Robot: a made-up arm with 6 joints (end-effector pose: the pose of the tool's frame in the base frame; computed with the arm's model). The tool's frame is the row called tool. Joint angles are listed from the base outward.
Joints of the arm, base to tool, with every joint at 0 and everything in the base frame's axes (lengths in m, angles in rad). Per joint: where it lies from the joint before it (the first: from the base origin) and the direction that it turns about. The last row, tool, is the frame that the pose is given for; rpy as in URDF.
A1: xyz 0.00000 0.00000 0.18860 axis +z
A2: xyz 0.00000 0.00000 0.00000 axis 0.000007 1 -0.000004
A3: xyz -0.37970 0.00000 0.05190 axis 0.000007 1 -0.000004
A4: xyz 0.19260 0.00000 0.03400 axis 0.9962 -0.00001 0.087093
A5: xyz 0.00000 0.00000 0.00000 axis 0.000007 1 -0.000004
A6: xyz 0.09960 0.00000 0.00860 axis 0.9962 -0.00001 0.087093
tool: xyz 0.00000 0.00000 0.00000 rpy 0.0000 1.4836 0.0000
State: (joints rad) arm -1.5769 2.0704 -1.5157 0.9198 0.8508 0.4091
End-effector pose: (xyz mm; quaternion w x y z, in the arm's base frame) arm 57.1 -447.7 354.1 0.2970 0.8803 0.2775 0.2447
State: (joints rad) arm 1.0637 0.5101 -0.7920 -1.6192 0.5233 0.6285
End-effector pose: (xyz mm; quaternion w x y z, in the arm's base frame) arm 19.1 -68.6 539.0 0.8087 -0.3483 0.4595 -0.1166
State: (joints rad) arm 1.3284 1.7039 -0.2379 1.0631 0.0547 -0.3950
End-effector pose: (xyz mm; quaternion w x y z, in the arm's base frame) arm 36.6 168.3 271.6 0.0247 -0.3251 0.9418 0.0823
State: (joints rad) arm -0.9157 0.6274 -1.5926 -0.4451 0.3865 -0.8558
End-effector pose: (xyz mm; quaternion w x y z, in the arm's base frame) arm -85.9 85.1 694.7 0.3845 -0.0018 0.4266 -0.8186
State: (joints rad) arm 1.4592 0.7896 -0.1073 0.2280 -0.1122 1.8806
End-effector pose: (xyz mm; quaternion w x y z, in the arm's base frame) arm 5.7 28.3 352.9 0.0982 -0.2788 -0.8097 -0.5069
